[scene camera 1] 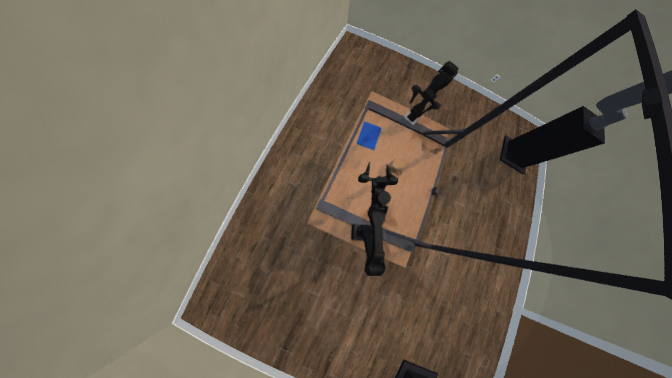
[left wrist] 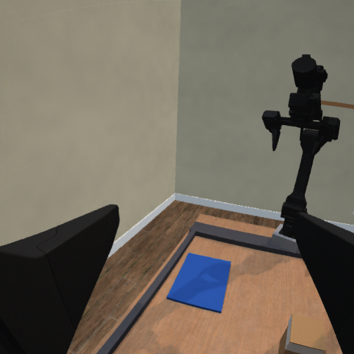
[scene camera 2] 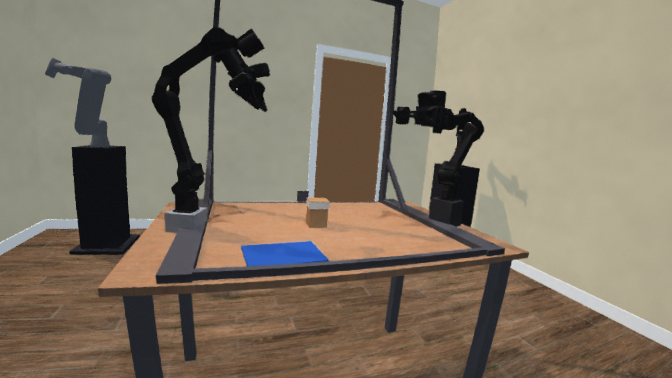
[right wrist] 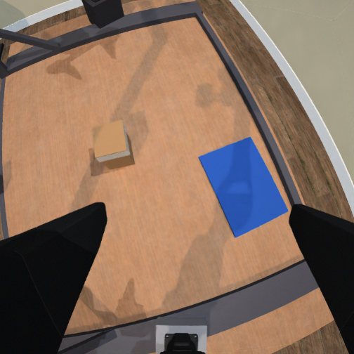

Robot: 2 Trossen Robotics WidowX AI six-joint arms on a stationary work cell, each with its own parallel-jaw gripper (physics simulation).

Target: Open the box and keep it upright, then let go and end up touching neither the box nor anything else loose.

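Places are measured from the left arm's base along level axes (x ahead, y left, z up), in metres.
Pixels of known places: left gripper, between the fingertips: (scene camera 1: 378, 163) (scene camera 2: 404, 112); right gripper, between the fingertips: (scene camera 1: 415, 109) (scene camera 2: 262, 110); left arm's base, origin of its link: (scene camera 1: 361, 232) (scene camera 2: 447, 199); right arm's base, origin of its link: (scene camera 1: 411, 117) (scene camera 2: 186, 210).
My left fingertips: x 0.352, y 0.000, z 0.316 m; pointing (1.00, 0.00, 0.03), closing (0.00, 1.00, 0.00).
Ahead of a thing's pixels: the offset from my left fingertips to its top centre. Level surfaces: height alone.
A small brown box @(dx +0.139, dy -0.244, dz -0.328 m) (scene camera 2: 317, 218) (left wrist: 307, 332) (right wrist: 111, 140) with a pale band below its tan top stands upright on the wooden table @(dz -0.424 m) (scene camera 2: 400, 237) (right wrist: 155, 200). Its top lies flat and shut. In scene camera 1 the left gripper largely hides the box. My left gripper (scene camera 1: 379, 164) (scene camera 2: 399, 115) (left wrist: 208, 218) is open and empty, high above the table and apart from the box. My right gripper (scene camera 1: 419, 106) (scene camera 2: 265, 108) (left wrist: 291, 153) (right wrist: 200, 213) is open and empty, pointing down from high above the table, well away from the box.
A flat blue mat @(dx +0.389, dy -0.054, dz -0.416 m) (scene camera 1: 369, 136) (scene camera 2: 284, 254) (left wrist: 200, 282) (right wrist: 245, 187) lies near one table edge, apart from the box. Dark frame rails (scene camera 2: 330, 266) (right wrist: 250, 100) border the table top. Upright posts (scene camera 2: 393, 95) rise at its back corners.
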